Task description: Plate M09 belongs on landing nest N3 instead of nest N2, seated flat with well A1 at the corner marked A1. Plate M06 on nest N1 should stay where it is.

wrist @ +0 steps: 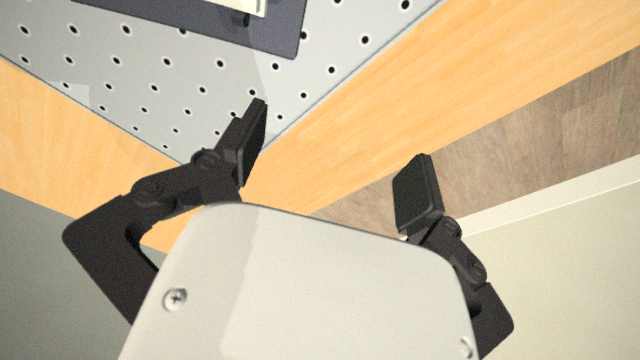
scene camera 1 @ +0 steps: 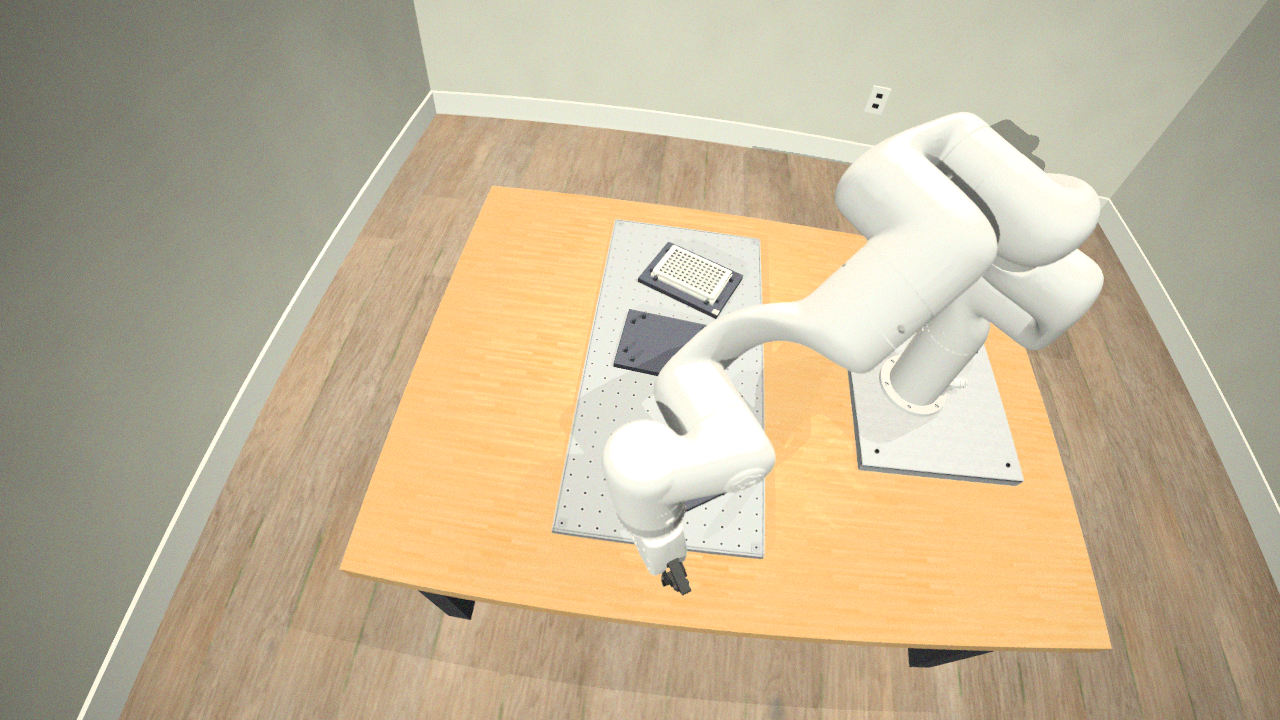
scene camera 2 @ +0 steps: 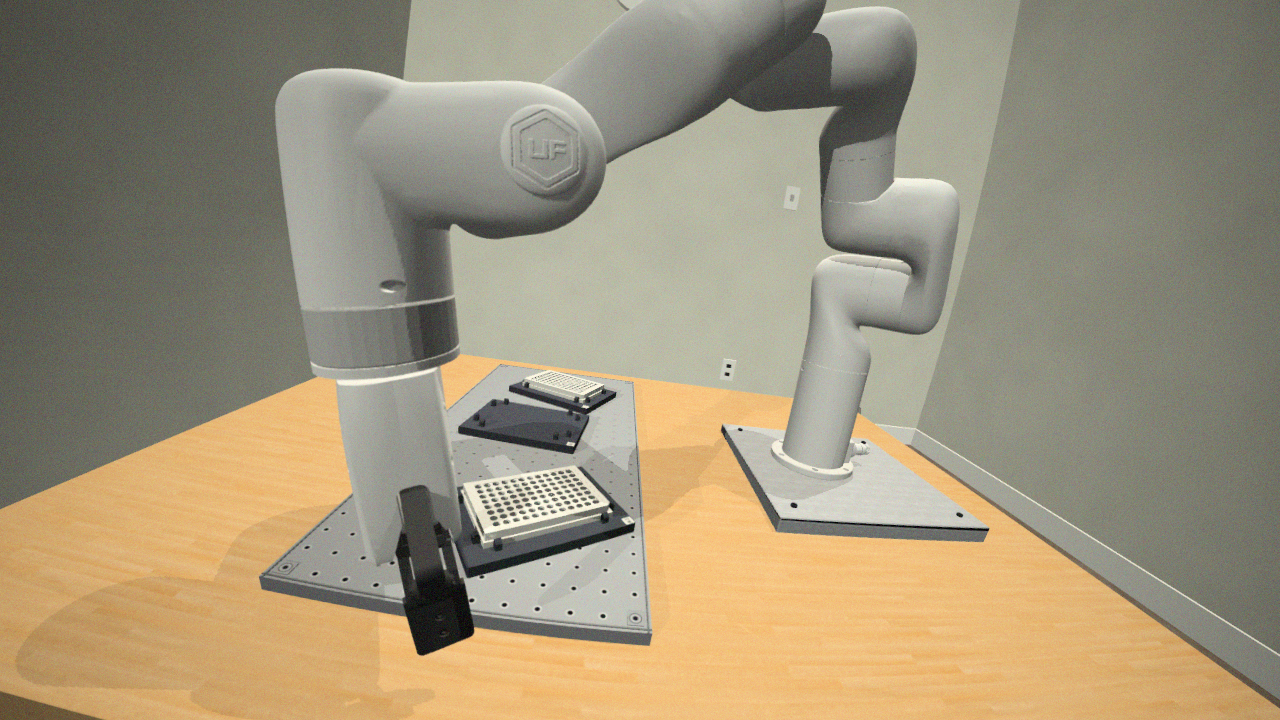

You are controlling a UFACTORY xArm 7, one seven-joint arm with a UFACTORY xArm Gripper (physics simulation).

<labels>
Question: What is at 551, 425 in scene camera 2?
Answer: A dark nest.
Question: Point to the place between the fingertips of my gripper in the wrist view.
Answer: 338, 144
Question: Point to a dark nest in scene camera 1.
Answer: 648, 341
</labels>
